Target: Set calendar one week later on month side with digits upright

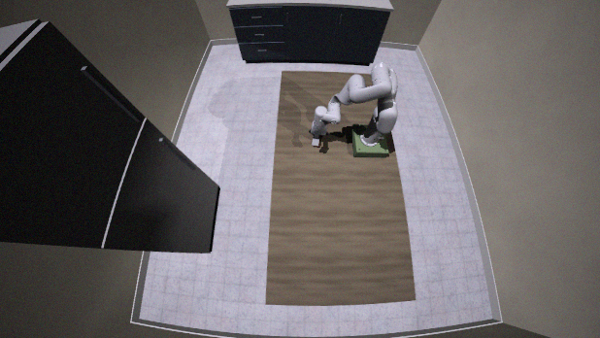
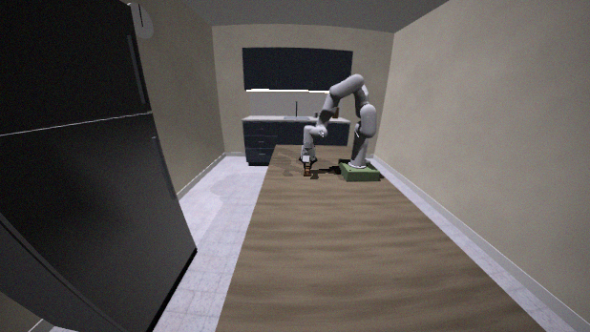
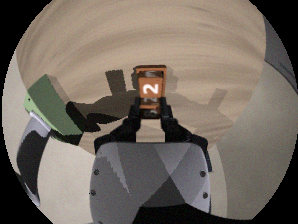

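The calendar tray is 4 cm below my hand and 2 cm to the left of it. Round my hand: calendar cube 3 cm to the left, 3 cm below, 1 cm ahead.
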